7 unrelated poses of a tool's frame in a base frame.
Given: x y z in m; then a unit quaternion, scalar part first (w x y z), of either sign.
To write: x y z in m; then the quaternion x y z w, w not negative. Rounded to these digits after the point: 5 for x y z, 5 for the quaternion.
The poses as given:
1: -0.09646, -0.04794, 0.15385, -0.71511, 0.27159, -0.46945, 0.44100
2: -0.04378, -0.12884, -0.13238, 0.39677, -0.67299, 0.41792, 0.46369
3: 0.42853, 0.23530, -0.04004, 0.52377, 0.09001, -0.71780, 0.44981
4: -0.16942, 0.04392, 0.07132, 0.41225, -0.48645, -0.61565, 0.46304
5: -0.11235, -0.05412, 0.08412, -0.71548, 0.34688, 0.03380, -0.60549
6: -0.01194, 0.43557, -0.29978, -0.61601, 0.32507, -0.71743, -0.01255
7: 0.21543, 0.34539, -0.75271, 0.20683, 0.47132, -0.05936, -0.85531
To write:
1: -0.09646, -0.04794, 0.15385, -0.27159, 0.46945, -0.44100, 0.71511
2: -0.04378, -0.12884, -0.13238, -0.67299, 0.41792, 0.46369, 0.39677
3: 0.42853, 0.23530, -0.04004, 0.09001, -0.71780, 0.44981, 0.52377
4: -0.16942, 0.04392, 0.07132, -0.48645, -0.61565, 0.46304, 0.41225
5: -0.11235, -0.05412, 0.08412, -0.34688, -0.03380, 0.60549, 0.71548
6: -0.01194, 0.43557, -0.29978, -0.32507, 0.71743, 0.01255, 0.61601
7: 0.21543, 0.34539, -0.75271, 0.47132, -0.05936, -0.85531, 0.20683
